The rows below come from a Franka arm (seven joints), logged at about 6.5 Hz.
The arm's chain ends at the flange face. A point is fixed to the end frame.
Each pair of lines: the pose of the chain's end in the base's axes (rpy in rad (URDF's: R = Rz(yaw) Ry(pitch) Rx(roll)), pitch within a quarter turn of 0, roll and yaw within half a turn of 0; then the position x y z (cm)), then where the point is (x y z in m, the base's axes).
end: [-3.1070 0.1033 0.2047 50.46 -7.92 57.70]
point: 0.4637 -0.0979 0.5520
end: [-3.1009 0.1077 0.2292 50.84 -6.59 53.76]
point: 0.4679 -0.0854 0.5128
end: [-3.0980 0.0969 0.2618 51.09 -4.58 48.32]
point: 0.4712 -0.0665 0.4579
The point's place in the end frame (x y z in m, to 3 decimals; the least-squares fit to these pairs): -0.041 0.011 0.029
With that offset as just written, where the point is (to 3 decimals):
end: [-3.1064 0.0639 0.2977 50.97 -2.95 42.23]
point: 0.472 -0.052 0.396
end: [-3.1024 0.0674 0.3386 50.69 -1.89 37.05]
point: 0.470 -0.042 0.344
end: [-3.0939 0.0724 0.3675 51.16 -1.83 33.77]
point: 0.475 -0.043 0.311
